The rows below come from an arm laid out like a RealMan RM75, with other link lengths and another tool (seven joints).
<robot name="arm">
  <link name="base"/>
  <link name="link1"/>
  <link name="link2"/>
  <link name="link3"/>
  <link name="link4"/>
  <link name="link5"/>
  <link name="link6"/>
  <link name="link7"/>
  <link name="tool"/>
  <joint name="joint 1" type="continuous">
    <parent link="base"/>
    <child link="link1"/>
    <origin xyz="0 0 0.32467"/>
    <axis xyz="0 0 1"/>
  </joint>
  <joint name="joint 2" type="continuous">
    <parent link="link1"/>
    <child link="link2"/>
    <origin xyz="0 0 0"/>
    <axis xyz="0 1 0"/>
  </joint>
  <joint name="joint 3" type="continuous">
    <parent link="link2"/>
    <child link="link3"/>
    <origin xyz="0 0 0.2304"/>
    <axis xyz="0 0 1"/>
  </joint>
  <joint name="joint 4" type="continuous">
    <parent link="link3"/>
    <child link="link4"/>
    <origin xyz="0 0 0"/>
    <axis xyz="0 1 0"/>
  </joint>
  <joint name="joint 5" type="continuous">
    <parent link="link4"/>
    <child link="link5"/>
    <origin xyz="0 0 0.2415"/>
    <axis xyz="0 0 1"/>
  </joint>
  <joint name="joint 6" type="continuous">
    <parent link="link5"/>
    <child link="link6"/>
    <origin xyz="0 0 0"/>
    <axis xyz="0 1 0"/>
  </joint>
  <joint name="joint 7" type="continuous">
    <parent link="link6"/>
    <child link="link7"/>
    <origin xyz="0 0 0.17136"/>
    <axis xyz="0 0 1"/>
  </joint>
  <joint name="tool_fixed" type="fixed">
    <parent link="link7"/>
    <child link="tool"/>
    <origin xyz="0.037 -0.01 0.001" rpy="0 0.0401 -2.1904"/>
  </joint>
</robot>
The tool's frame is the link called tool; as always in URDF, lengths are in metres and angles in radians. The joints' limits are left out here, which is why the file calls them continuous.
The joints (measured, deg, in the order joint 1, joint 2, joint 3, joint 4, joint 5, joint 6, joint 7), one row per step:
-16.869, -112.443, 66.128, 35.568, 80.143, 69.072, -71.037
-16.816, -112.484, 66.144, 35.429, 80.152, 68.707, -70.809
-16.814, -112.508, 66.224, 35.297, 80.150, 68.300, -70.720
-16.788, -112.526, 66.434, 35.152, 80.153, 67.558, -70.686
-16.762, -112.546, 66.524, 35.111, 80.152, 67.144, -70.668
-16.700, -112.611, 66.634, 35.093, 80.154, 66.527, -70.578
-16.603, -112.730, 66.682, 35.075, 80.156, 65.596, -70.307
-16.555, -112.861, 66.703, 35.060, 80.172, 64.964, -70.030
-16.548, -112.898, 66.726, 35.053, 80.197, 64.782, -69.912
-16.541, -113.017, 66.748, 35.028, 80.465, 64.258, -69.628
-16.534, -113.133, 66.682, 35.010, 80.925, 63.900, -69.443
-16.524, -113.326, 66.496, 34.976, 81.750, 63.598, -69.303
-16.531, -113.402, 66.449, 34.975, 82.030, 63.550, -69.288
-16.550, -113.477, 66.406, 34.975, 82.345, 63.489, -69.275
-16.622, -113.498, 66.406, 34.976, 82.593, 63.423, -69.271
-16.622, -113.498, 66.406, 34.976, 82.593, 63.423, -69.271
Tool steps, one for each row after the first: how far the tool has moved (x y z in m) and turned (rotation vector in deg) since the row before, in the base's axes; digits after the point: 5 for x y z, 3 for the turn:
-0.00150, -0.00012, -0.00062, 0.159, 0.271, 0.240
-0.00127, 0.00022, -0.00069, 0.100, 0.235, 0.288
-0.00216, 0.00047, -0.00108, 0.136, 0.423, 0.534
-0.00113, 0.00032, -0.00042, 0.116, 0.229, 0.286
-0.00154, 0.00040, -0.00065, 0.217, 0.358, 0.376
-0.00236, 0.00067, -0.00059, 0.460, 0.580, 0.510
-0.00130, 0.00043, -0.00074, 0.315, 0.416, 0.267
-0.00032, 0.00009, -0.00034, 0.069, 0.165, 0.036
-0.00111, 0.00013, -0.00134, 0.090, 0.561, 0.129
-0.00107, -0.00021, -0.00143, -0.062, 0.530, 0.096
-0.00133, -0.00075, -0.00234, -0.265, 0.632, 0.112
-0.00016, -0.00028, -0.00093, -0.137, 0.160, 0.000
-0.00015, -0.00024, -0.00101, -0.157, 0.194, -0.009
0.00012, 0.00014, -0.00065, -0.133, 0.205, -0.063
0.00000, 0.00000, 0.00000, 0.000, 0.000, 0.000

